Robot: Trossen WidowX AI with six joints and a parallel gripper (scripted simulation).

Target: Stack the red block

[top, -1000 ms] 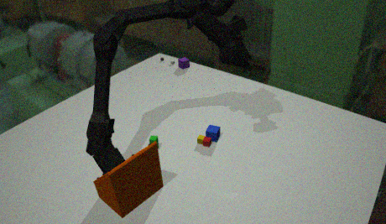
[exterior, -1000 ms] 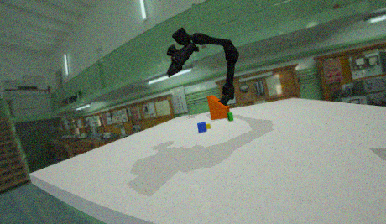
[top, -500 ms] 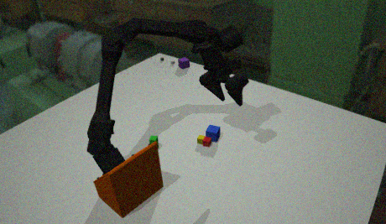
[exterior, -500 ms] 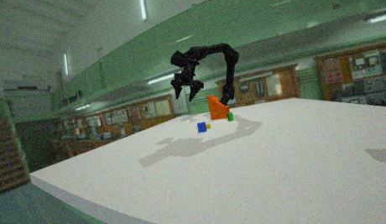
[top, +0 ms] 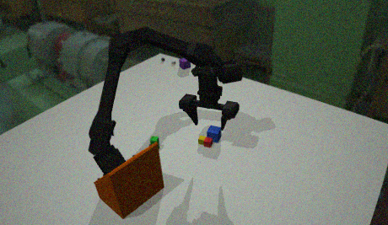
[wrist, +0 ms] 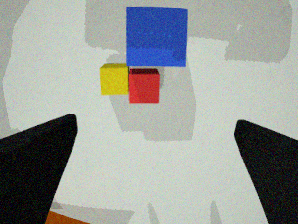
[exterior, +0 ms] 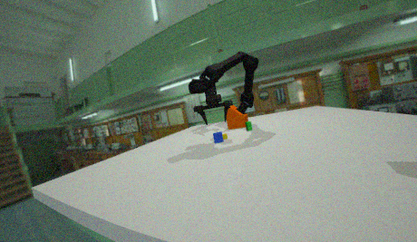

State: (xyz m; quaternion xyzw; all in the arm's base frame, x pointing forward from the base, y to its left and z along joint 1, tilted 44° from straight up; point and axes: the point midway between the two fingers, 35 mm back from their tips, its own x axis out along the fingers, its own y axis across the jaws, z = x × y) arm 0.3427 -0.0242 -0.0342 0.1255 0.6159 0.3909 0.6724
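Now: the red block 10 mm to the left of my gripper tip and 70 mm below it. From my gripper tip the other things lie so: green block 140 mm behind, 120 mm to the left, 50 mm below; blue block 40 mm ahead, 20 mm to the left, 60 mm below; small yellow block 30 mm to the left, 70 mm below.
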